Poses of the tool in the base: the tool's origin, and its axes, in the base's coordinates. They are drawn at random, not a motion.
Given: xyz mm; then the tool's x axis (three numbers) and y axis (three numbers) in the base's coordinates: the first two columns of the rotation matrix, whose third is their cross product.
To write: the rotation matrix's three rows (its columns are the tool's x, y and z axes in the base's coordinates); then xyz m. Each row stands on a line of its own. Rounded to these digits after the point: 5 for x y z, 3 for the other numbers.
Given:
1: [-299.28 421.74 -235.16 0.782 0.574 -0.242 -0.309 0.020 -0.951]
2: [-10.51 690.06 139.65 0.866 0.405 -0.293 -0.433 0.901 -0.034]
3: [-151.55 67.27 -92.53 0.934 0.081 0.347 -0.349 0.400 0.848]
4: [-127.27 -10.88 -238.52 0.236 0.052 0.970 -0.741 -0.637 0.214]
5: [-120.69 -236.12 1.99 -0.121 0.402 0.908 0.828 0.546 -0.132]
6: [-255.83 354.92 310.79 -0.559 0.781 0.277 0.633 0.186 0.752]
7: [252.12 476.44 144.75 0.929 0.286 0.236 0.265 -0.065 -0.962]
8: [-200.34 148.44 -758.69 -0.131 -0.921 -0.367 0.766 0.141 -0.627]
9: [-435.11 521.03 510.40 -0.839 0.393 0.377 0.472 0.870 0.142]
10: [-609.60 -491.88 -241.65 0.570 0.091 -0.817 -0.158 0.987 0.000]
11: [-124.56 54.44 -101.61 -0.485 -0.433 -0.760 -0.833 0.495 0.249]
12: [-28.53 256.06 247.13 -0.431 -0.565 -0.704 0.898 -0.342 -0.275]
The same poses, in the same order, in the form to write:
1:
0.782 -0.309 -0.541
0.574 0.020 0.818
-0.242 -0.951 0.193
-0.29928 0.42174 -0.23516

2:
0.866 -0.433 0.250
0.405 0.901 0.156
-0.293 -0.034 0.956
-0.01051 0.69006 0.13965

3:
0.934 -0.349 -0.070
0.081 0.400 -0.913
0.347 0.848 0.402
-0.15155 0.06727 -0.09253

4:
0.236 -0.741 0.629
0.052 -0.637 -0.769
0.970 0.214 -0.112
-0.12727 -0.01088 -0.23852

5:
-0.121 0.828 -0.549
0.402 0.546 0.736
0.908 -0.132 -0.399
-0.12069 -0.23612 0.00199

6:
-0.559 0.633 0.536
0.781 0.186 0.596
0.277 0.752 -0.598
-0.25583 0.35492 0.31079

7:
0.929 0.265 -0.260
0.286 -0.065 0.956
0.236 -0.962 -0.136
0.25212 0.47644 0.14475

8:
-0.131 0.766 0.629
-0.921 0.141 -0.363
-0.367 -0.627 0.687
-0.20034 0.14844 -0.75869

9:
-0.839 0.472 -0.272
0.393 0.870 0.297
0.377 0.142 -0.915
-0.43511 0.52103 0.51040

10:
0.570 -0.158 0.806
0.091 0.987 0.129
-0.817 0.000 0.577
-0.60960 -0.49188 -0.24165

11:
-0.485 -0.833 0.268
-0.433 0.495 0.754
-0.760 0.249 -0.601
-0.12456 0.05444 -0.10161

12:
-0.431 0.898 -0.085
-0.565 -0.342 -0.751
-0.704 -0.275 0.655
-0.02853 0.25606 0.24713

